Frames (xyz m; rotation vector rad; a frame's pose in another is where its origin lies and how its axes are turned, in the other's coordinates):
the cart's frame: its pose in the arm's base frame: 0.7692 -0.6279 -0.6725 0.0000 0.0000 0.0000
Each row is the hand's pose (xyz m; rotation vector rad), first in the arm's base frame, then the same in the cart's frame.
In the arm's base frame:
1: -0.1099 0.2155 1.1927 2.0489 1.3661 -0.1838
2: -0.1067 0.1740 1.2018 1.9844 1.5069 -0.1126
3: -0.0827 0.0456 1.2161 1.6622 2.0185 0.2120
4: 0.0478 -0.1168 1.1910 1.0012 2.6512 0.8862
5: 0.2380 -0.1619 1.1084 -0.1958 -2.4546 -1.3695
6: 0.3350 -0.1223 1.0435 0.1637 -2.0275 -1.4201
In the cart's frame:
1: -0.8791 0.8434 1.8652 2.0489 1.3661 -0.1838
2: -0.8759 0.8019 1.8743 1.9844 1.5069 -0.1126
3: -0.8519 0.6735 1.8886 1.6622 2.0185 0.2120
4: -0.7214 0.5111 1.8635 1.0012 2.6512 0.8862
5: -0.5312 0.4660 1.7809 -0.1958 -2.4546 -1.3695
6: -0.4342 0.5056 1.7160 0.1637 -2.0275 -1.4201

